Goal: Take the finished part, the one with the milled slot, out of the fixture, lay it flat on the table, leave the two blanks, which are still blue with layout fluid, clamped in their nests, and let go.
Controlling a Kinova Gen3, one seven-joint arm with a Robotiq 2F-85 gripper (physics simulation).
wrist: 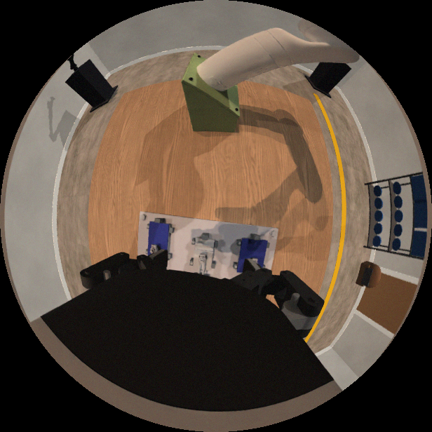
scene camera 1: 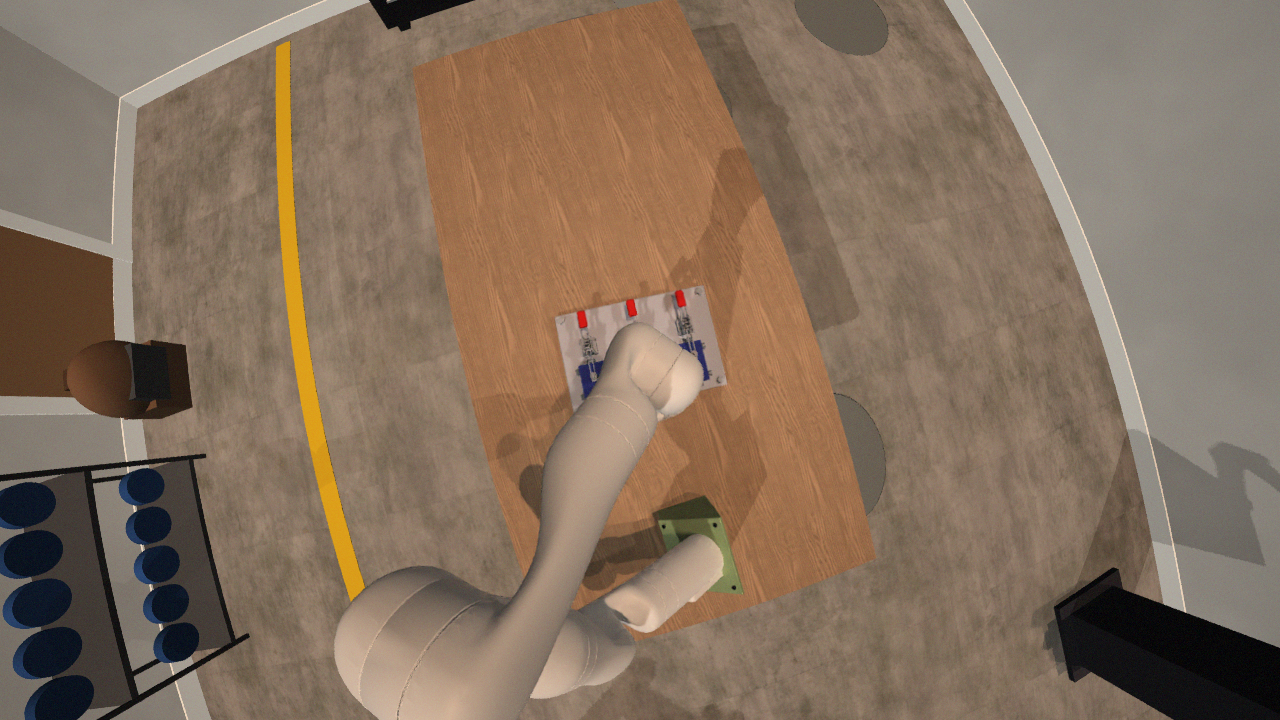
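Where they show: arm's base, origin of its link: (scene camera 1: pixel 703 555).
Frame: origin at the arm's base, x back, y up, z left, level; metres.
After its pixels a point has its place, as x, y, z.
The fixture, a pale plate (scene camera 1: pixel 657 315) {-0.495, -0.126, -0.087} (wrist: pixel 182 231) with three nests and toggle clamps, lies on the table. The finished part (wrist: pixel 205 243), bare silver-grey, sits in the middle nest; in the scene view the arm hides it. I cannot make out its slot or whether its clamp presses on it. Two blue blanks sit in the outer nests, one (scene camera 1: pixel 700 358) {-0.370, -0.110, -0.142} (wrist: pixel 159 234) and the other (scene camera 1: pixel 584 380) {-0.409, -0.105, 0.113} (wrist: pixel 248 251), with clamp arms over them. My gripper (wrist: pixel 204 263) is open and empty above the fixture, its fingers spread either side of the middle nest; the arm hides it in the scene view.
Red clamp handles (scene camera 1: pixel 631 308) {-0.520, -0.079, -0.034} stand along the fixture's far edge. The green arm mount (scene camera 1: pixel 729 564) {0.020, 0.039, -0.039} (wrist: pixel 212 112) is at the table's near end. The wooden table (scene camera 1: pixel 572 179) {-0.900, -0.141, -0.009} (wrist: pixel 120 175) extends around the fixture. The arm (scene camera 1: pixel 590 465) {-0.292, 0.495, 0.069} crosses over the fixture's near side.
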